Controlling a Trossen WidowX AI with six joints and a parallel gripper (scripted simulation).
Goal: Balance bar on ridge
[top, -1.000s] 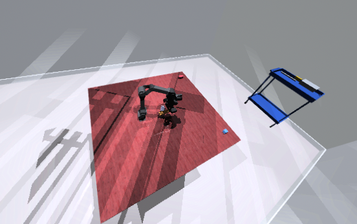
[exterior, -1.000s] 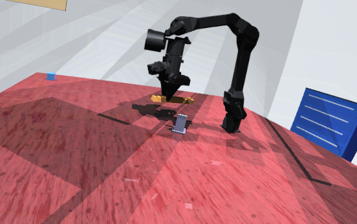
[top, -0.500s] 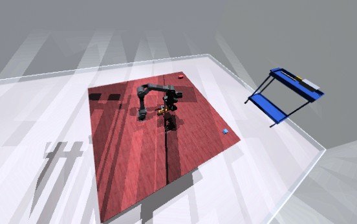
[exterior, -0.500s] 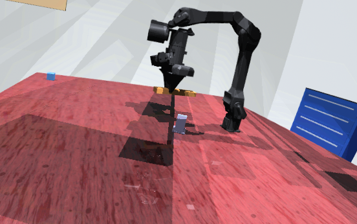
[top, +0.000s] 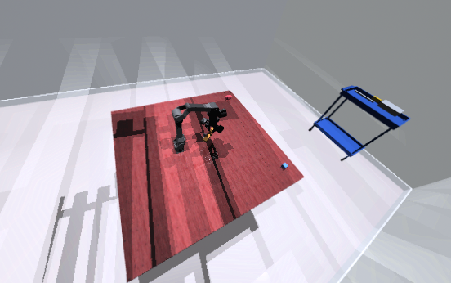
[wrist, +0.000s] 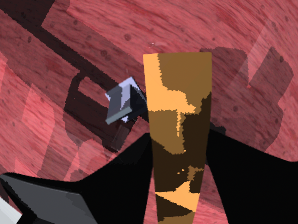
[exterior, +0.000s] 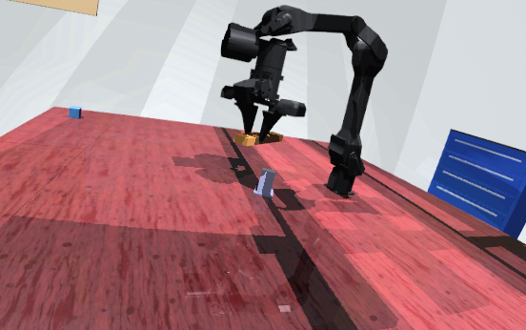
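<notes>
Right now my gripper tip is 20 mm to the left of the yellow bar and 20 mm past it. Also, from my gripper tip: pink block: 510 mm to the left, 460 mm ahead, 90 mm below; then blue cube: 490 mm to the right, 460 mm ahead, 90 mm below.
</notes>
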